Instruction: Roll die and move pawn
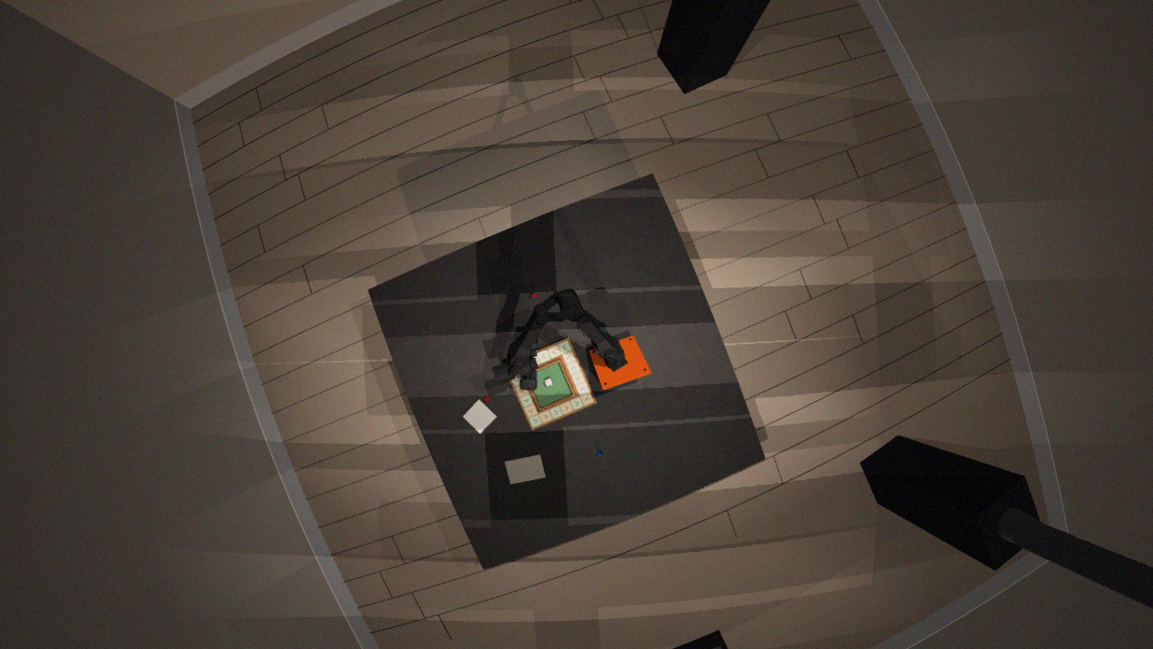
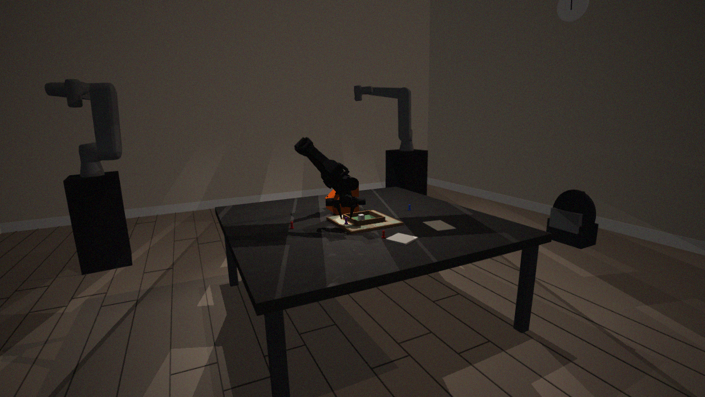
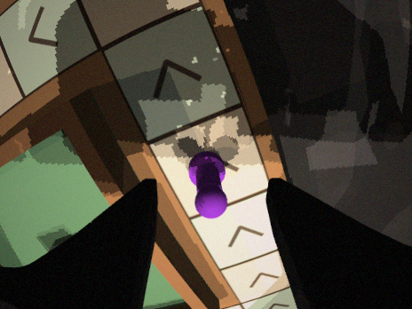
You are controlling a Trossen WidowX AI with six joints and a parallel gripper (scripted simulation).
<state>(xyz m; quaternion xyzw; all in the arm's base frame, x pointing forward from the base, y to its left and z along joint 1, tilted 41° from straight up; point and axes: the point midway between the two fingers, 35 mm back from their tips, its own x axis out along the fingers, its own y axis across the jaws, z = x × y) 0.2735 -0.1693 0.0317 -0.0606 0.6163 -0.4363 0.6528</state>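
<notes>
My gripper tip is 10 mm above the purple pawn. Also, from my gripper tip: dice tray (20 mm behind, 110 mm to the left, 30 mm below); white die (20 mm behind, 100 mm to the left, 10 mm below); white pyramid-like block (300 mm ahead, 90 mm to the left, 30 mm below).
</notes>
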